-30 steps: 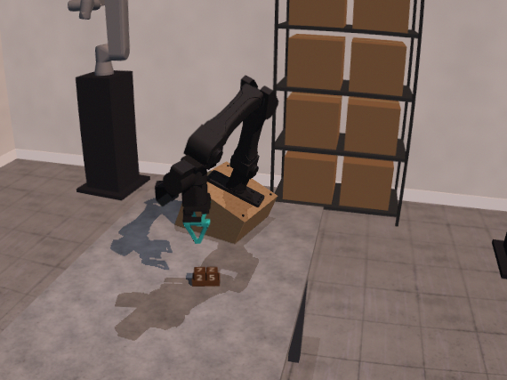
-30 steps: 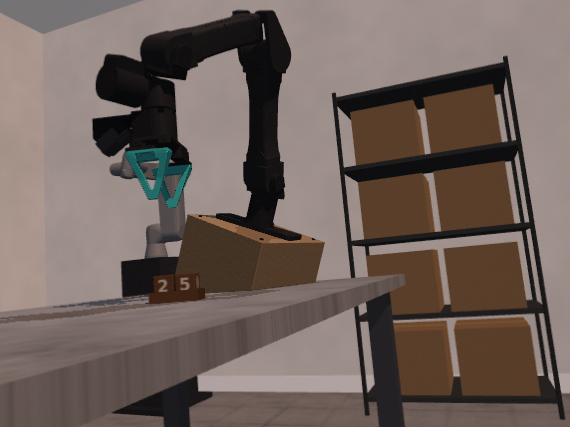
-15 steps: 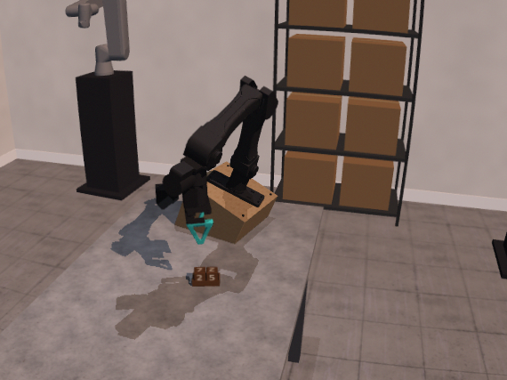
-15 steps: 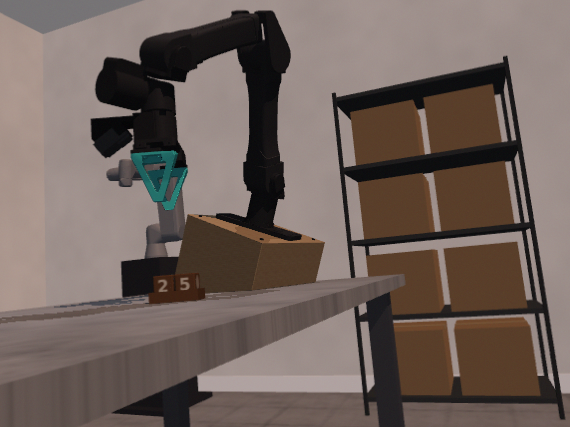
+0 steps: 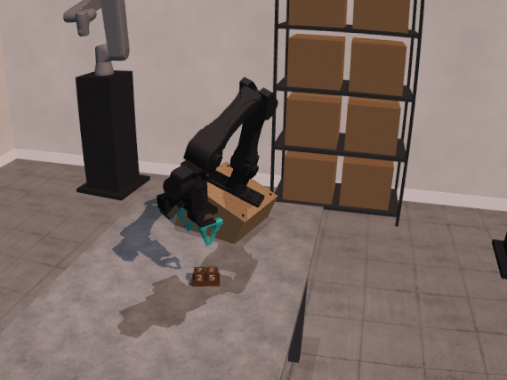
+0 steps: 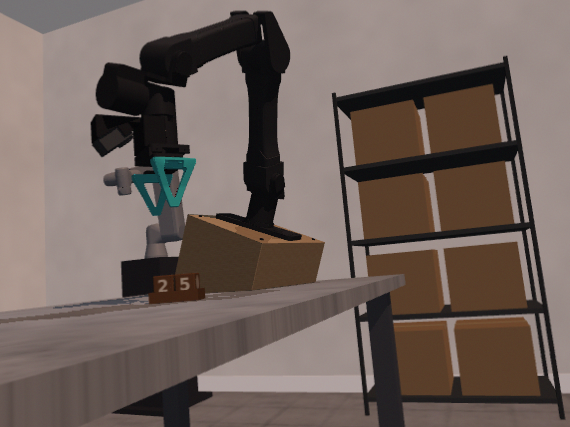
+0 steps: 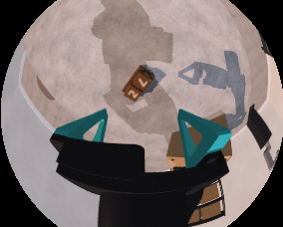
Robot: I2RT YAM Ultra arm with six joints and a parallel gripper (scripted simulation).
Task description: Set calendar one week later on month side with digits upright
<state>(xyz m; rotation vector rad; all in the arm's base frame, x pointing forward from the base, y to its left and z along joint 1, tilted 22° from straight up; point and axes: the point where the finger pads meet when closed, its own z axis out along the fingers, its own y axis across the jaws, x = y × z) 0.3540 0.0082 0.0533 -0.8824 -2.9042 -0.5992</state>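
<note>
The brown cube is 130 mm below my hand. Round my hand: brown calendar tray 140 mm below, 10 mm to the left.
</note>
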